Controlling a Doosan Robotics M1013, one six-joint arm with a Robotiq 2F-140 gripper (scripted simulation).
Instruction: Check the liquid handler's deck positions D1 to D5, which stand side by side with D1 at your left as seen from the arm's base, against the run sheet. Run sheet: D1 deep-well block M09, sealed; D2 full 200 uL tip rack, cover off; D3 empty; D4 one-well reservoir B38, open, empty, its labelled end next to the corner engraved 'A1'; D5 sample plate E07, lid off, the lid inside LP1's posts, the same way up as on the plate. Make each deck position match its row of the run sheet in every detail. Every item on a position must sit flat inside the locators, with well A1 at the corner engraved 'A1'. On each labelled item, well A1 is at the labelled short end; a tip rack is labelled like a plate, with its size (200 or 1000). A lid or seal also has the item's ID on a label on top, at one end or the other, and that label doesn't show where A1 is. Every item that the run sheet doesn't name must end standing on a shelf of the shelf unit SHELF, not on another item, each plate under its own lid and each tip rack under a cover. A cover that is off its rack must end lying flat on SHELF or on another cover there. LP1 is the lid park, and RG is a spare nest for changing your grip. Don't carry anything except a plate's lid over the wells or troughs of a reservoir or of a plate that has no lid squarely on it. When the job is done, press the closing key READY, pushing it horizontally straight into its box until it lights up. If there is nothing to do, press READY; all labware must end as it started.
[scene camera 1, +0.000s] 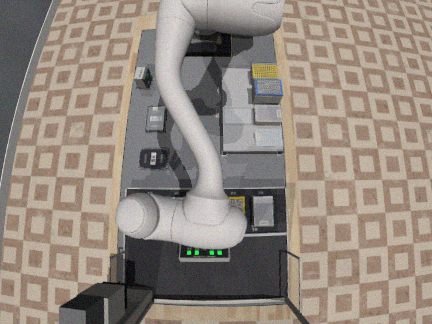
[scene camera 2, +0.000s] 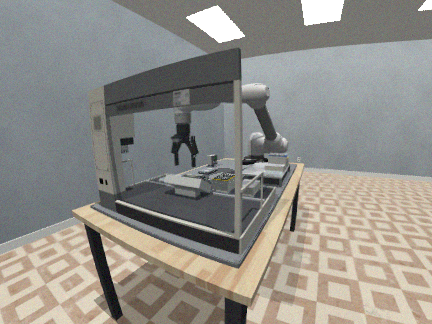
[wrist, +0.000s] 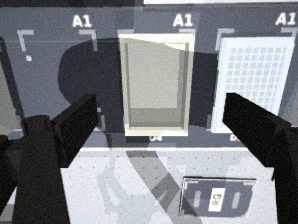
The pictures show: the gripper, a cream one-well reservoir and a white well plate.
